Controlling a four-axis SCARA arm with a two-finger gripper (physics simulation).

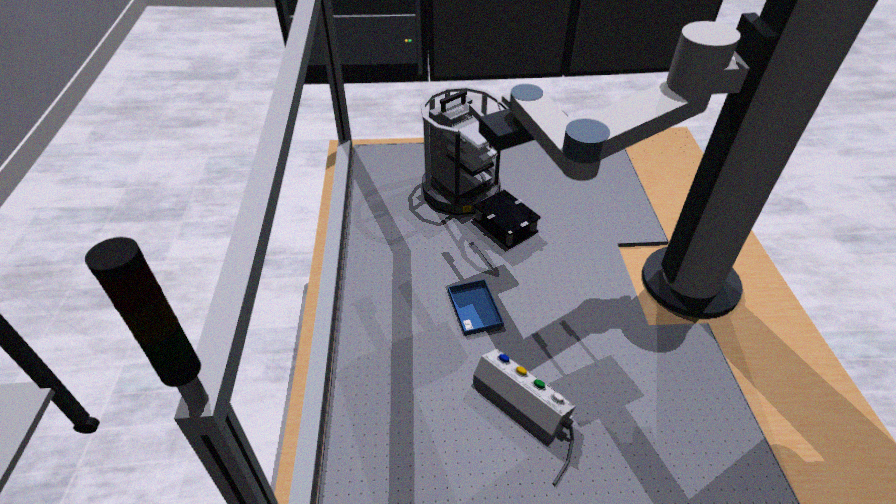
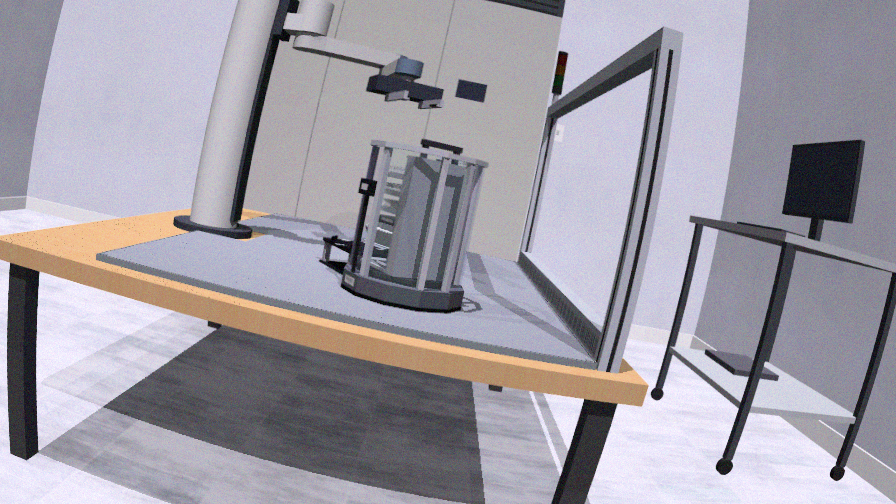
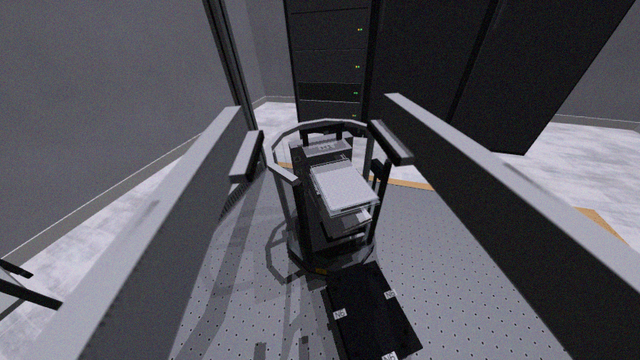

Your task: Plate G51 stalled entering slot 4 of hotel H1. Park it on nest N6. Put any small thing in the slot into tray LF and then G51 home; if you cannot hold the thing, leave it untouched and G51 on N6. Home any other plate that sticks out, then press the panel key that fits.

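Note:
My gripper [image 2: 414, 100] [image 3: 315, 115] is shut with nothing between its fingers, high above hotel H1 [image 1: 457, 164] [image 2: 401, 295] [image 3: 303, 220]. Its fingers are drawn in but stand well apart. A pale plate [image 1: 473, 137] [image 3: 345, 185] sticks out at the hotel's front; more plates show below it, their labels unreadable. Nest N6 [image 1: 507, 216] [image 3: 370, 305] is black and bears no plate. The blue tray [image 1: 485, 313] has a small white patch in one corner. The panel [image 1: 523, 404] has blue [image 1: 503, 357], yellow [image 1: 521, 370], green [image 1: 539, 383] and white [image 1: 557, 398] keys. No small thing can be made out in the slots.
The arm's column [image 1: 720, 238] [image 2: 222, 125] stands at the table's side. A framed clear guard [image 1: 269, 188] [image 2: 645, 188] runs along the opposite edge. Upright posts and a top ring surround the hotel, with a dark handle [image 2: 441, 146] on top. A cable [image 1: 567, 457] trails from the panel.

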